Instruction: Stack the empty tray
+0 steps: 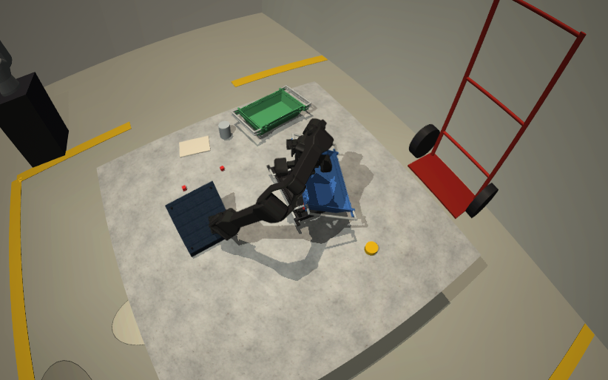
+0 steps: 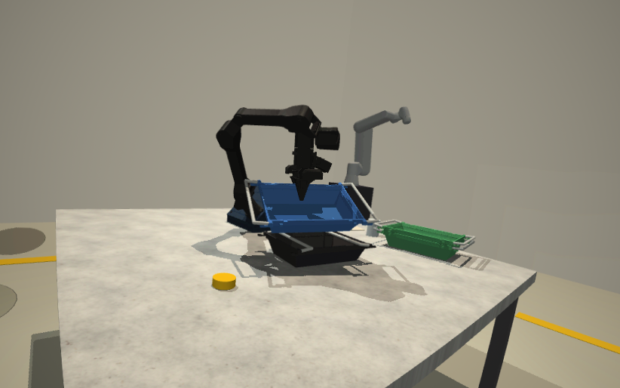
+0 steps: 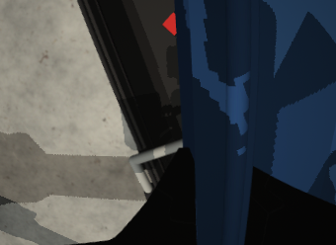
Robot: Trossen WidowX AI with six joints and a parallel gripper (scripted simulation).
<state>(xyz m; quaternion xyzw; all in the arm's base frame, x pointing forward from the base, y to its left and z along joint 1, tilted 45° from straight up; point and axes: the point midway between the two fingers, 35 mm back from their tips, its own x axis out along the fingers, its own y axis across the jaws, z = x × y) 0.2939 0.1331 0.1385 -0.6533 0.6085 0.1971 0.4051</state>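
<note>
Right now the blue tray is 80 mm ahead of my gripper tip and 20 mm to the right of it. Round my gripper tip: beige card: 320 mm behind, 490 mm to the left, 170 mm below; grey cylinder: 160 mm behind, 500 mm to the left, 130 mm below; yellow disc: 170 mm ahead, 280 mm to the right, 160 mm below.
</note>
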